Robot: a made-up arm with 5 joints.
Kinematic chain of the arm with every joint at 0, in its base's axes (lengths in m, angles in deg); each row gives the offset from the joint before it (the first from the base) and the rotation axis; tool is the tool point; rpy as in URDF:
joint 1: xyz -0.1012 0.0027 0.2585 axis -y
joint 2: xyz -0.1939 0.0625 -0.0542 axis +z
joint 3: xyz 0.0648 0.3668 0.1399 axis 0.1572 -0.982 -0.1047
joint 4: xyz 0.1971 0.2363 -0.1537 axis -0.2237 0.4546 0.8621
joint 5: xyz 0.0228 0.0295 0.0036 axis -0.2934 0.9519 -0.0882
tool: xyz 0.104 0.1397 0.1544 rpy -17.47 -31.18 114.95
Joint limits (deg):
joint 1: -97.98..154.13
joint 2: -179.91..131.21
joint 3: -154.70..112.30
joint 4: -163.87..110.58
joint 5: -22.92..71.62
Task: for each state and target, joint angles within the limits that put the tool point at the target. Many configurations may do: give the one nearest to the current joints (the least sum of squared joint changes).
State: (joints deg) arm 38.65 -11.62 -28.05 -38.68 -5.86
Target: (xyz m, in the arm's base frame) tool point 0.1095 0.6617 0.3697
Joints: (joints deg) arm 36.22 -8.34 -34.80 -51.09 -4.87
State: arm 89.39 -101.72 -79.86 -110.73 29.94
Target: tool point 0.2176 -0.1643 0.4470
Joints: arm 77.63 -101.64 -79.72 -78.45 38.59
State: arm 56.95 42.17 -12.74 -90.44 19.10
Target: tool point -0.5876 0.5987 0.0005
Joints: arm 45.04 63.59 -3.64 -84.87 6.78
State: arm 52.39 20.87 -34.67 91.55 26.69
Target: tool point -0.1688 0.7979 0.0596
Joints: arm 43.92 -8.81 -35.76 110.58 37.36
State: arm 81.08 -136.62 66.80 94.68 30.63
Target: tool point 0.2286 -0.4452 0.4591
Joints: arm 42.56 -116.39 39.10 110.58 49.68
